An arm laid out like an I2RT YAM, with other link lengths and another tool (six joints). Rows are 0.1 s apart.
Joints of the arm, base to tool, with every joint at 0 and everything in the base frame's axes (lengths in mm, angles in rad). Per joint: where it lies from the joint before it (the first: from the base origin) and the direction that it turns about. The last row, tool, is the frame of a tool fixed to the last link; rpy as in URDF.
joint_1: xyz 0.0 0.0 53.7 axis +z
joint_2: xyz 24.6 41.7 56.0 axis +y
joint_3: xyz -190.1 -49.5 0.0 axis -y
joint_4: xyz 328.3 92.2 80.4 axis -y
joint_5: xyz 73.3 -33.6 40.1 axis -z
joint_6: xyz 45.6 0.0 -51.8 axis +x
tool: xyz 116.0 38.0 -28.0 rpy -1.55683 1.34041 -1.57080
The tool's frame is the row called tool.
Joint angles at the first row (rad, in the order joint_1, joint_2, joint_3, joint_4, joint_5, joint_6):
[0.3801 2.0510 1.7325 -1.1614 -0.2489 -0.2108]
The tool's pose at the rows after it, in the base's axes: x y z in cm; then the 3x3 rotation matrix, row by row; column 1 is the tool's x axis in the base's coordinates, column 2 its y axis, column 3 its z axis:
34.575, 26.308, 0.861; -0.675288, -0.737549, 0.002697; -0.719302, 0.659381, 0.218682; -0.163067, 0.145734, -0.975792
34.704, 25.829, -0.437; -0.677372, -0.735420, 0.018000; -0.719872, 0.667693, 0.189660; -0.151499, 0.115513, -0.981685
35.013, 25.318, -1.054; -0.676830, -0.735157, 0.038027; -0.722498, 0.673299, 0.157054; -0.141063, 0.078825, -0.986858
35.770, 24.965, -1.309; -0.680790, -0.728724, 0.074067; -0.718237, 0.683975, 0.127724; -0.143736, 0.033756, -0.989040
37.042, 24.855, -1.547; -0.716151, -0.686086, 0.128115; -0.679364, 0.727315, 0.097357; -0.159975, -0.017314, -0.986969
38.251, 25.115, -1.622; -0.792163, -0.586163, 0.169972; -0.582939, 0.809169, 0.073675; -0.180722, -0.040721, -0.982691
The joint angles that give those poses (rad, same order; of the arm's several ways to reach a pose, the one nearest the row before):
[0.3801 2.0510 1.6856 -1.1259 -0.2161 -0.2112]
[0.3801 2.0510 1.6531 -1.0904 -0.1829 -0.2077]
[0.3801 2.0510 1.6417 -1.0729 -0.1448 -0.2077]
[0.3801 2.0510 1.6417 -1.0504 -0.1040 -0.1993]
[0.3801 2.0510 1.6417 -1.0107 -0.0559 -0.1440]
[0.3801 2.0510 1.6417 -0.9787 -0.0189 -0.0196]

